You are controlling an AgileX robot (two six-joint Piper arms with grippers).
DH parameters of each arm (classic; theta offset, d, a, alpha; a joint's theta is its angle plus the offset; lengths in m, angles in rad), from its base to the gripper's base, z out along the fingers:
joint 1: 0 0.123 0 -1.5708
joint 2: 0.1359 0 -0.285 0
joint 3: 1.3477 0 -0.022 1.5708
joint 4: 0 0.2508 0 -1.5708
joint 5: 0 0 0.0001 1.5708
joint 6: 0 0.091 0 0
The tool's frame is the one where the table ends.
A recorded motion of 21 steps. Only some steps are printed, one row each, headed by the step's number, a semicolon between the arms.
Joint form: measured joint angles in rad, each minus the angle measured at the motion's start. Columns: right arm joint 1, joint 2, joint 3, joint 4, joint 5, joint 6; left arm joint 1, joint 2, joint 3, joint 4, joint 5, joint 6.
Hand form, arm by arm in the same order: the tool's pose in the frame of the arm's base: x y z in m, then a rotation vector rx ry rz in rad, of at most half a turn. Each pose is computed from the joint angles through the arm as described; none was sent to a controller.
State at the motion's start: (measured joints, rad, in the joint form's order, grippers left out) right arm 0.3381 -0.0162 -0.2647 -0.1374 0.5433 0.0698; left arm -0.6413 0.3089 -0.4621 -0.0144 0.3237 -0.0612
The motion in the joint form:
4: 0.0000 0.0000 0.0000 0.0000 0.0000 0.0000; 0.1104 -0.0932 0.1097 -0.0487 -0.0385 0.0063
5: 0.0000 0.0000 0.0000 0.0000 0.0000 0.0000; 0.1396 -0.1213 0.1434 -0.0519 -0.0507 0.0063
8: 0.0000 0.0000 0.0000 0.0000 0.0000 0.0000; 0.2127 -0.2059 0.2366 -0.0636 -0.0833 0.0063
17: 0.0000 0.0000 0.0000 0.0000 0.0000 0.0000; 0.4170 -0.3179 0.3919 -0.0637 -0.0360 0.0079
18: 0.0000 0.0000 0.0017 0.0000 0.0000 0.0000; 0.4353 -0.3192 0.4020 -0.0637 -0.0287 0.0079
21: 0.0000 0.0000 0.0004 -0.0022 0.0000 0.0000; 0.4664 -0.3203 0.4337 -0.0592 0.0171 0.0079
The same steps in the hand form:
4: 0.0329 0.0047 0.2523 -0.2833 1.7206 0.1510; 0.0534 -0.0332 0.2927 0.3550 1.6174 -0.5088
5: 0.0329 0.0047 0.2523 -0.2833 1.7206 0.1510; 0.0524 -0.0306 0.2844 0.3272 1.6146 -0.4904
8: 0.0329 0.0047 0.2523 -0.2833 1.7206 0.1510; 0.0491 -0.0243 0.2613 0.2547 1.5989 -0.4481
17: 0.0329 0.0047 0.2523 -0.2833 1.7206 0.1510; 0.0496 -0.0134 0.2113 0.0983 1.6963 -0.2826
18: 0.0330 0.0048 0.2517 -0.2837 1.7222 0.1508; 0.0501 -0.0126 0.2073 0.0838 1.7125 -0.2677
21: 0.0329 0.0046 0.2521 -0.2842 1.7206 0.1486; 0.0509 -0.0113 0.1927 0.0645 1.7886 -0.2358

